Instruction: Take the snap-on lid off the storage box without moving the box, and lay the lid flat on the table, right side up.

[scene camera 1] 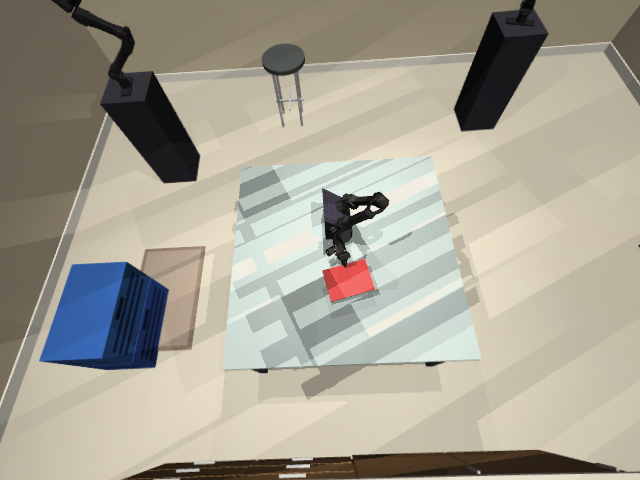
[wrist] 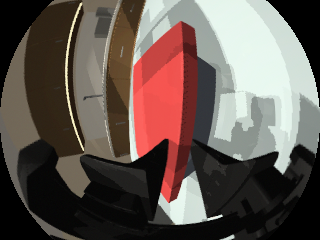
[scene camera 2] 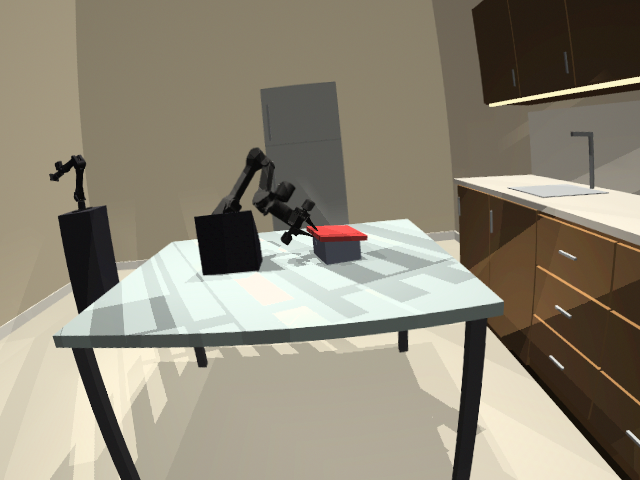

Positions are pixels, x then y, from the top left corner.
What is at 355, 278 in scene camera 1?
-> A lid.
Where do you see a lid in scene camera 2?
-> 343, 232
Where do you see a grey storage box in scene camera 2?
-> At 343, 251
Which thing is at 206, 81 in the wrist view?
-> A grey storage box.
